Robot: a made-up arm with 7 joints.
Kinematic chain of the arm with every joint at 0, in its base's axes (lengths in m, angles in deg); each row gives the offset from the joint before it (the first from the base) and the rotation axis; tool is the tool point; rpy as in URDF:
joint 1: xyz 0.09 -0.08 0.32 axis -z
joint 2: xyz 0 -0.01 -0.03 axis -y
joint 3: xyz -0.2 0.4 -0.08 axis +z
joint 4: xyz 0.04 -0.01 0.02 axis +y
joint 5: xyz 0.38 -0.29 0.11 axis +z
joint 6: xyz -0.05 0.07 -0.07 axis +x
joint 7: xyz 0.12 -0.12 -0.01 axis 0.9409 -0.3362 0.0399
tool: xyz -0.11 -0.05 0 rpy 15.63 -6.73 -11.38
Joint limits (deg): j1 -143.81..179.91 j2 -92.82..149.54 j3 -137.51..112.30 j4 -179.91..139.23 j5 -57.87..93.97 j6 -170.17..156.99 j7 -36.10..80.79
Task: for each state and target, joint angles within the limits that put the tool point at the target. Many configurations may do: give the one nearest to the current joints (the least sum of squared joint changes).
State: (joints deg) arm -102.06 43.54 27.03 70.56 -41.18 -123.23 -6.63
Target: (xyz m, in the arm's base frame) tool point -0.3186 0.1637 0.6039
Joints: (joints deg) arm -96.50 80.15 17.75 40.66 -55.44 -119.96 -3.92
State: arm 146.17 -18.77 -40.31 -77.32 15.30 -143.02 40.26
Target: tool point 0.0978 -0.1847 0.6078
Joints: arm 155.09 -32.11 -33.95 -32.50 10.34 -128.56 51.34
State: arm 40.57 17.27 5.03 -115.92 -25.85 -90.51 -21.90
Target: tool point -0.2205 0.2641 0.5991
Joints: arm 25.37 -4.51 4.43 -106.42 -34.49 -93.89 -23.82
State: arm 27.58 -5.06 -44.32 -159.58 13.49 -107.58 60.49
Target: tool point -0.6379 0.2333 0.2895
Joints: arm -8.20 -9.11 -42.98 -159.73 14.92 -99.22 63.43
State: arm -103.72 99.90 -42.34 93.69 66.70 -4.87 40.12
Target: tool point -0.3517 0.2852 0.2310
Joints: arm -138.20 112.33 -26.85 80.67 69.07 -5.86 42.28
